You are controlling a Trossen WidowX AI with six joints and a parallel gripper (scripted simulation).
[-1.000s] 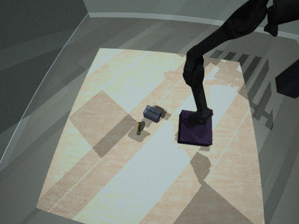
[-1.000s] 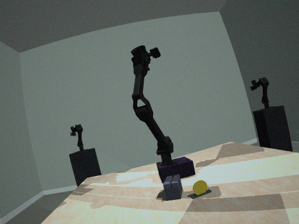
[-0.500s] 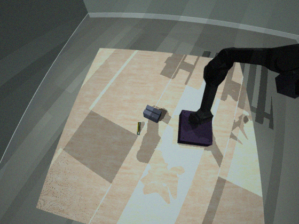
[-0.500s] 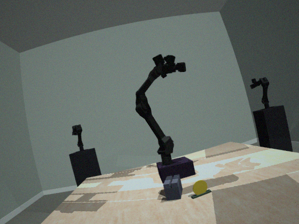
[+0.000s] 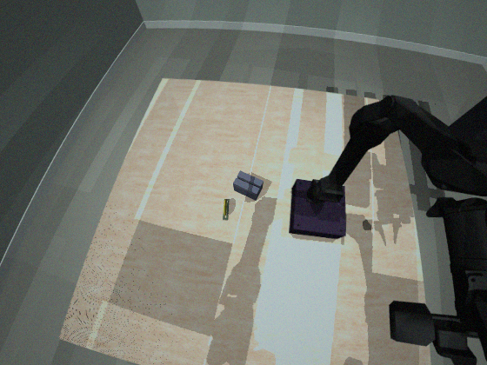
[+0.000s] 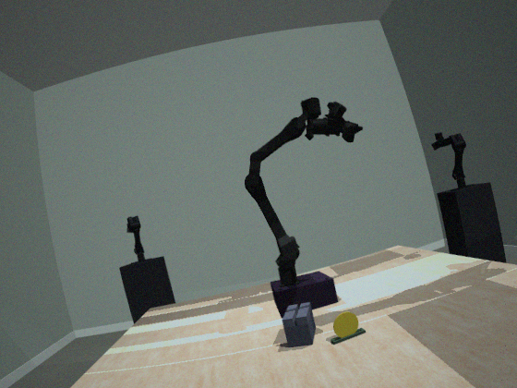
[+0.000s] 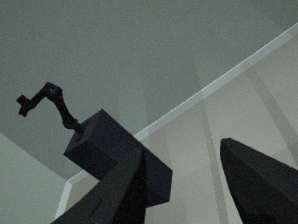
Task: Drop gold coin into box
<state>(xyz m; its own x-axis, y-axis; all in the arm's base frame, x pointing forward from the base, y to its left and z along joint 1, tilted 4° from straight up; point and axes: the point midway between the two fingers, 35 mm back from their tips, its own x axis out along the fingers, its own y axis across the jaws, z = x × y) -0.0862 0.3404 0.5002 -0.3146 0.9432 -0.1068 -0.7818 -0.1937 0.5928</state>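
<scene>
Right now the gold coin is 530 mm below my gripper tip, 430 mm ahead of it and 250 mm to the right of it.
</scene>
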